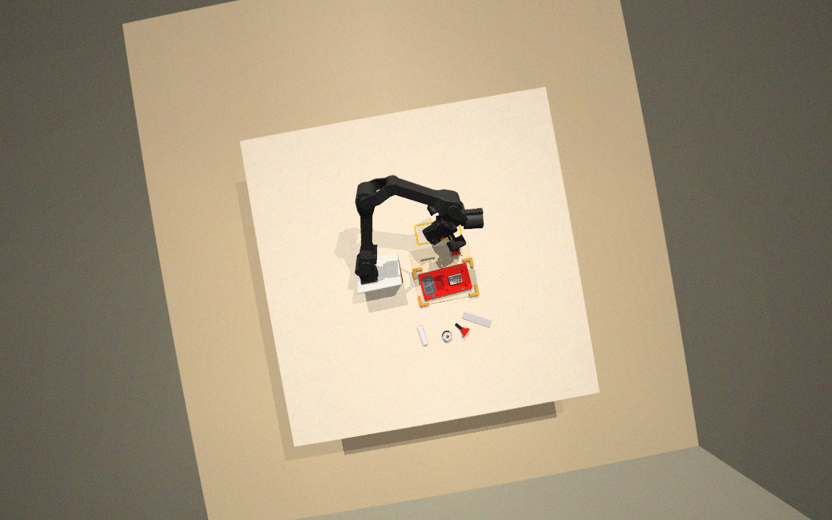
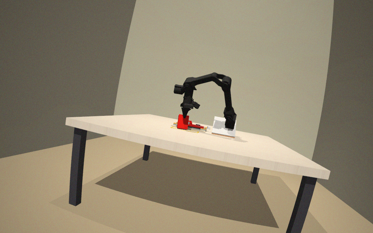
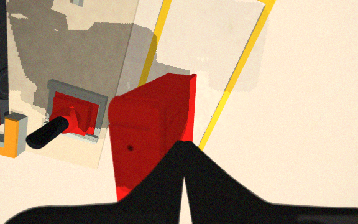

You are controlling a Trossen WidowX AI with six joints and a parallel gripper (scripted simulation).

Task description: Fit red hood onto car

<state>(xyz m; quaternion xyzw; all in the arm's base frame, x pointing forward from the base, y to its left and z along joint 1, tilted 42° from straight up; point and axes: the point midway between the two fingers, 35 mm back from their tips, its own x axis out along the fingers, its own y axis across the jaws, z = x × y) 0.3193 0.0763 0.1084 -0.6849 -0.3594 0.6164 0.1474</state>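
My gripper tip is 30 mm above the red hood, 10 mm to the left of it and 10 mm short of it. The rest, counted from my gripper tip: white bar (410 mm to the right, 160 mm behind, 70 mm below); then grey bar (390 mm to the right, 80 mm below, 70 mm ahead); then engine block (200 mm to the right, 50 mm below, 10 mm ahead).
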